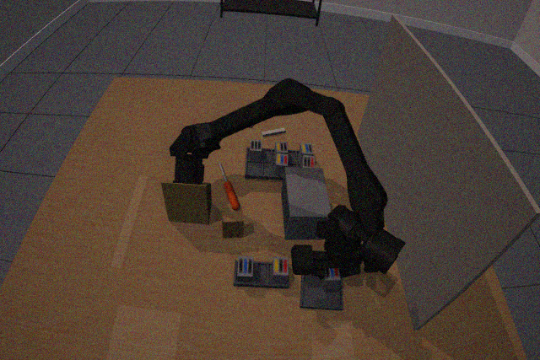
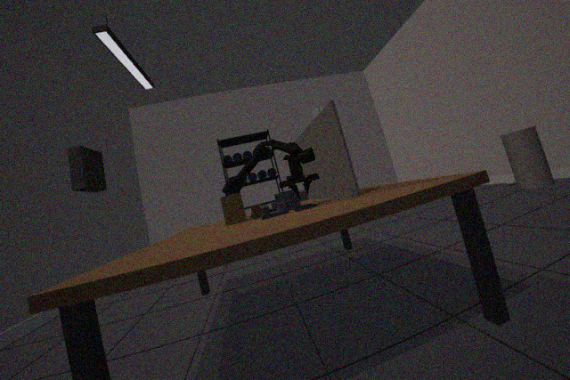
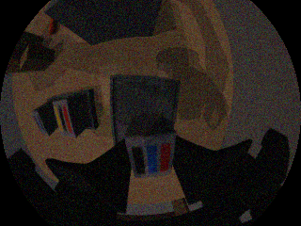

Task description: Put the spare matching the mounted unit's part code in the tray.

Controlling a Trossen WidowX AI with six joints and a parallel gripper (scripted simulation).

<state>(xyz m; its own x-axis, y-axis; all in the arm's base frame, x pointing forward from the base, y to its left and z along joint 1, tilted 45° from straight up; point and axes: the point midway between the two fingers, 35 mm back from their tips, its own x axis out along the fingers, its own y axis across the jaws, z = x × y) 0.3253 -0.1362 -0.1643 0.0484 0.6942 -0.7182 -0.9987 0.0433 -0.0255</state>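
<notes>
Right now the flat grey tray is 4 cm below my gripper tip and 1 cm behind it. Also, from my gripper tip: grey panel 21 cm to the left, 21 cm ahead, 18 cm above; then small brown block 21 cm behind, 15 cm to the left, 1 cm below.
</notes>
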